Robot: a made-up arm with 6 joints. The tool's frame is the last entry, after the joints.
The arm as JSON. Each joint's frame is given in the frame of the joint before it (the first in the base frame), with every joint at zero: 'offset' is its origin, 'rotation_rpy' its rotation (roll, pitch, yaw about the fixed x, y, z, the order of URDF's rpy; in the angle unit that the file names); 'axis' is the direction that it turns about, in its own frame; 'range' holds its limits. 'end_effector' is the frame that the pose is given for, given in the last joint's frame.
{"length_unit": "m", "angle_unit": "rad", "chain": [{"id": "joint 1", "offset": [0.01, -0.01, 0.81], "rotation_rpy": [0.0, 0.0, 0.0], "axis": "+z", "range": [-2.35, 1.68]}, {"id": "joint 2", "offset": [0.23, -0.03, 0.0], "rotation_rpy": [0.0, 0.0, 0.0], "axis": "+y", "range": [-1.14, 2.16]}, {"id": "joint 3", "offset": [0.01, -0.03, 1.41], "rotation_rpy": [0.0, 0.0, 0.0], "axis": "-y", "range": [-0.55, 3.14]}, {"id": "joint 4", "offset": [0.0, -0.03, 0.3], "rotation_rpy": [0.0, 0.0, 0.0], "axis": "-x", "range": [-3.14, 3.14]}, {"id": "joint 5", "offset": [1.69, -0.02, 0.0], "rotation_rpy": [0.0, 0.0, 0.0], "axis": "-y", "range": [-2.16, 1.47]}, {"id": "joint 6", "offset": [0.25, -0.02, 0.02], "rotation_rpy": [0.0, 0.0, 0.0], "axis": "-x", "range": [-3.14, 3.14]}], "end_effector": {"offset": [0.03, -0.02, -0.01], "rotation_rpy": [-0.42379, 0.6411, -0.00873]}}
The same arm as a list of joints. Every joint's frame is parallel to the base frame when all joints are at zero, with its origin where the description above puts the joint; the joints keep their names.
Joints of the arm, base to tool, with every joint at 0 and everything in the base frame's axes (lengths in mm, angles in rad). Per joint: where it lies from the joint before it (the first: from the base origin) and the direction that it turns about. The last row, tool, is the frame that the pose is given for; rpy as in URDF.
joint 1: axis 0 0 1 offset 10 -10 810
joint 2: axis 0 1 0 offset 230 -30 0
joint 3: axis 0 -1 0 offset 10 -30 1410
joint 4: axis -1 0 0 offset 0 -30 300
joint 5: axis 0 -1 0 offset 1690 -20 0
joint 6: axis -1 0 0 offset 250 -20 20
tool: offset 30 -20 -10 rpy -0.4238 0.6411 -0.0087
Joint limits (rad, base to tool): -2.35..1.68 -1.14..2.16 -0.55..3.14 -3.14..3.14 -2.16..1.47 -3.14..3.14

